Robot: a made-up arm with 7 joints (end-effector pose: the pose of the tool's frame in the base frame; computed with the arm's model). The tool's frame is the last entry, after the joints. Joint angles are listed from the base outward.
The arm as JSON. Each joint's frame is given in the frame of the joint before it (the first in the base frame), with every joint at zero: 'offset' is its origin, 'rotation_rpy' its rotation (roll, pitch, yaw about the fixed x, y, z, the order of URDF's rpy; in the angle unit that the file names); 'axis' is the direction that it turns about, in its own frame. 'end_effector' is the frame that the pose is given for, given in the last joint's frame.
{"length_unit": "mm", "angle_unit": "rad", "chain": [
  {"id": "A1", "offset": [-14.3, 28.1, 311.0], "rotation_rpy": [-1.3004, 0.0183, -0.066], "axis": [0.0, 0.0, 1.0]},
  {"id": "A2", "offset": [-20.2, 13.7, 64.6], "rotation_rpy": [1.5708, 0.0, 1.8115], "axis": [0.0, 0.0, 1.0]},
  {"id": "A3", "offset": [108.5, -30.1, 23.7], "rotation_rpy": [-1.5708, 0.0, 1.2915], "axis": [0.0, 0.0, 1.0]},
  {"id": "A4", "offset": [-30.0, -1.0, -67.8], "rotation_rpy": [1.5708, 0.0, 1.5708], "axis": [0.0, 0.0, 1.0]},
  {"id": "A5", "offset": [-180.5, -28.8, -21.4], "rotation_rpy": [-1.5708, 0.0, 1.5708], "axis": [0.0, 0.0, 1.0]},
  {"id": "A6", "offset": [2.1, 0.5, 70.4], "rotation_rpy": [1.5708, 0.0, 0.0], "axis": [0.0, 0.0, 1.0]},
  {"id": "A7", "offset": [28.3, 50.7, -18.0], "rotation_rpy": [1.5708, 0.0, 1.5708], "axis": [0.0, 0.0, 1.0]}
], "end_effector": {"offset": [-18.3, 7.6, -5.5], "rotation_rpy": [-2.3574, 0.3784, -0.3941]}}
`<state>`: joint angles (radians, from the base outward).
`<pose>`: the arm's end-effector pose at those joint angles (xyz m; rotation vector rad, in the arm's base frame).
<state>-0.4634 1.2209 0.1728 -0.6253 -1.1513 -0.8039 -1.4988</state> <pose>0.2162 0.1041 0.3867 0.0019 1.0665 -1.3508</pose>
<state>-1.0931 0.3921 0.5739 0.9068 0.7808 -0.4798 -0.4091</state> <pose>0.4292 0.1596 0.2166 -1.3907 0.5217 0.1653</pose>
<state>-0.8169 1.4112 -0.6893 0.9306 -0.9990 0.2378 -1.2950</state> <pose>0.2839 0.4585 0.2063 -1.7388 1.6471 0.7700</pose>
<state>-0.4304 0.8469 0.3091 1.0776 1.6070 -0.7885 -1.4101</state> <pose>0.2185 0.3479 -0.0047 0.5244 2.1284 1.2021</pose>
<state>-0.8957 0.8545 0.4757 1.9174 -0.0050 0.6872 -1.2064</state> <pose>0.2030 0.3389 -0.0396 2.0072 -1.2875 -0.9399</pose>
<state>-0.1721 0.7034 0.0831 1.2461 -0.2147 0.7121 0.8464</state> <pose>0.0498 0.3349 -0.0966 -0.5891 -0.3301 2.4759</pose>
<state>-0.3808 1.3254 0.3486 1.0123 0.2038 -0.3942 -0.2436</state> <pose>0.2159 0.4686 0.2207 -1.0521 0.1366 0.9739</pose>
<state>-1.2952 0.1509 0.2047 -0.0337 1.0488 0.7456 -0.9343</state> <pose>0.3375 0.0210 0.4753 -1.4722 0.5858 0.3512</pose>
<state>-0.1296 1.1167 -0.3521 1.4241 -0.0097 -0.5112 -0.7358</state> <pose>0.0101 0.4699 0.0473 -0.8302 1.4153 1.5934</pose>
